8 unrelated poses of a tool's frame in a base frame.
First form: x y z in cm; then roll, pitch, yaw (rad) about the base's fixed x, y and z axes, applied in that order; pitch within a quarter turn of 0, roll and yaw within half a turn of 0.
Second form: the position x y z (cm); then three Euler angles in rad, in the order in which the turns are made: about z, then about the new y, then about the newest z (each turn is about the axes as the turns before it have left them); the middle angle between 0 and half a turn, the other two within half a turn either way. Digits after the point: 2 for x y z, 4 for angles.
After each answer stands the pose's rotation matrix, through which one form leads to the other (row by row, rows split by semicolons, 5 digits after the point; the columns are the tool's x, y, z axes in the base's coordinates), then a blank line. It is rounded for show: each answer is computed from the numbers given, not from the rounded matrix.
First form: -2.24 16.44 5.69 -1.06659 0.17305 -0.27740
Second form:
-2.24 16.44 5.69 1.1987 1.0748 -1.3737
0.94741 -0.01269 0.31978; -0.26977 0.50593 0.81931; -0.17219 -0.86248 0.47590

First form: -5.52 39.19 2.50 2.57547 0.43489 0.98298
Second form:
-5.52 39.19 2.50 -1.1732 2.4425 0.8570
0.50293 0.82764 0.24915; 0.75469 -0.27998 -0.59334; -0.42131 0.48644 -0.76543

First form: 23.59 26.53 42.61 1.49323 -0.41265 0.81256
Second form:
23.59 26.53 42.61 -0.7894 1.4998 1.9846
0.62992 -0.33120 0.70250; 0.66511 -0.23701 -0.70814; 0.40104 0.91331 0.07098

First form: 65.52 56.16 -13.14 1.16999 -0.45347 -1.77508
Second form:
65.52 56.16 -13.14 2.7538 1.2124 2.0576
-0.18236 0.46388 -0.86693; -0.88024 0.31583 0.35416; 0.43809 0.82769 0.35073

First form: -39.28 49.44 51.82 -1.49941 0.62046 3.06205
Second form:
-39.28 49.44 51.82 -1.6919 1.5127 -0.9491
-0.81104 0.57243 -0.12059; 0.06465 -0.11718 -0.99100; -0.58141 -0.81154 0.05803

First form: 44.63 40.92 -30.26 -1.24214 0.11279 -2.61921
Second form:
44.63 40.92 -30.26 -1.0868 1.2443 -1.4517
-0.86113 0.25337 0.44076; -0.49578 -0.22657 -0.83837; -0.11255 -0.94046 0.32072

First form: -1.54 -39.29 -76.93 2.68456 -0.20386 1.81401
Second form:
-1.54 -39.29 -76.93 0.6338 2.6441 2.0089
-0.23584 0.89247 0.38455; 0.95047 0.12940 0.28260; 0.20245 0.43215 -0.87878

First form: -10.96 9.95 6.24 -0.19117 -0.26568 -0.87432
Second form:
-10.96 9.95 6.24 1.6321 0.3260 -2.5320
0.61901 0.78514 -0.01962; -0.74019 0.59156 0.31964; 0.26257 -0.18334 0.94734

